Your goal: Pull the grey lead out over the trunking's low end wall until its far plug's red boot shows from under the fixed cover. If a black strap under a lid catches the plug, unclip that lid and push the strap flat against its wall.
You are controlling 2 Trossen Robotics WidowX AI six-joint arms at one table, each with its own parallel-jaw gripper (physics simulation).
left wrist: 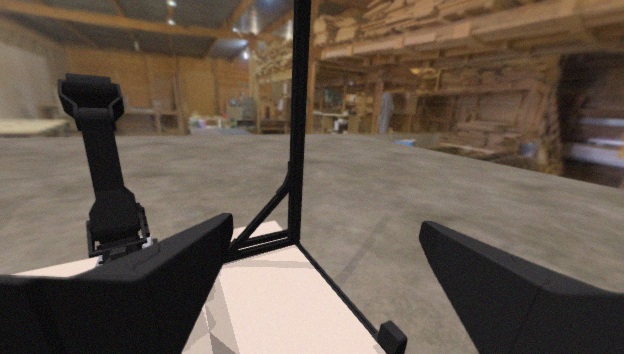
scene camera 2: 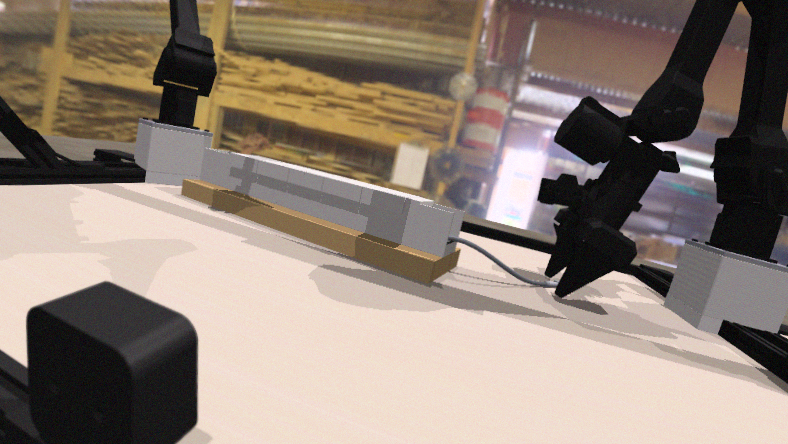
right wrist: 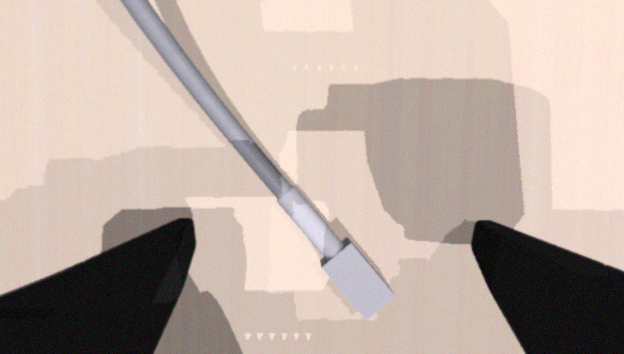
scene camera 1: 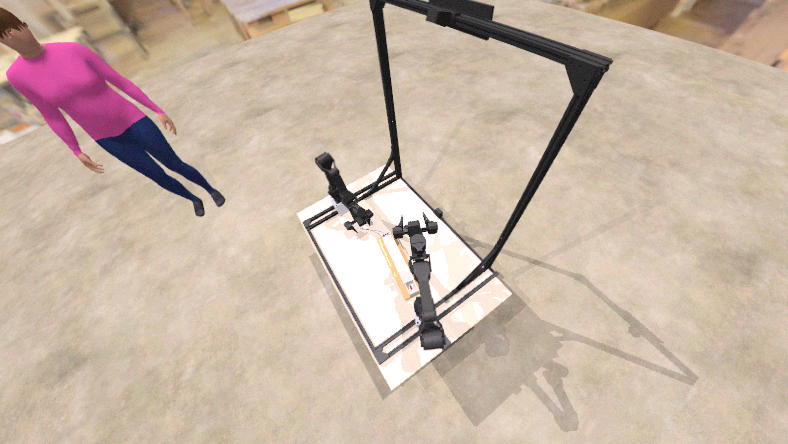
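Seen in the pictures: left gripper, fingertip midpoint: point(left wrist: 328, 225) point(scene camera 1: 412, 213); right gripper, fingertip midpoint: point(scene camera 2: 551, 285) point(right wrist: 334, 232) point(scene camera 1: 363, 229); left arm's base, link origin: point(scene camera 2: 175, 125); right arm's base, link origin: point(scene camera 2: 739, 253) point(scene camera 1: 339, 198).
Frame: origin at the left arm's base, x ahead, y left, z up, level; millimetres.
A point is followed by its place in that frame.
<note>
The grey lead point(scene camera 2: 490, 256) {z -65, x 526, y 197 mm} point(right wrist: 200, 95) {z -86, x 555, y 249 mm} leaves the near end of the grey-white trunking point(scene camera 1: 397, 260) point(scene camera 2: 430, 223) {z -40, x 477, y 132 mm} and curves down to the table. Its near plug point(right wrist: 357, 281) {z -89, x 581, y 316 mm}, a pale grey block behind a lighter sleeve, lies between the fingertips of my right gripper point(scene camera 1: 362, 226) {z -95, x 572, y 304 mm} point(scene camera 2: 553, 284) {z -95, x 572, y 304 mm} point(right wrist: 334, 232) {z -95, x 572, y 304 mm}, which is open and low over the table; both fingers stand apart from the plug. My left gripper point(scene camera 1: 413, 215) {z 318, x 351, y -1 mm} point(left wrist: 328, 225) {z 318, x 351, y -1 mm} is open and empty, raised beyond the trunking's lead end. A small red spot point(scene camera 1: 410, 287) {z -63, x 149, y 53 mm} shows at the trunking's other end. The far plug and straps cannot be made out.
The trunking stands on a wooden base point(scene camera 2: 308, 228) {z -82, x 358, y 61 mm}. A black frame point(scene camera 1: 390, 99) {z 501, x 964, y 24 mm} point(left wrist: 299, 125) {z 310, x 963, y 27 mm} rises from the table's edge. A black box-shaped object point(scene camera 2: 110, 352) {z -45, x 617, y -186 mm} stands at the front left in scene camera 2. A person in pink point(scene camera 1: 82, 91) stands away from the table.
</note>
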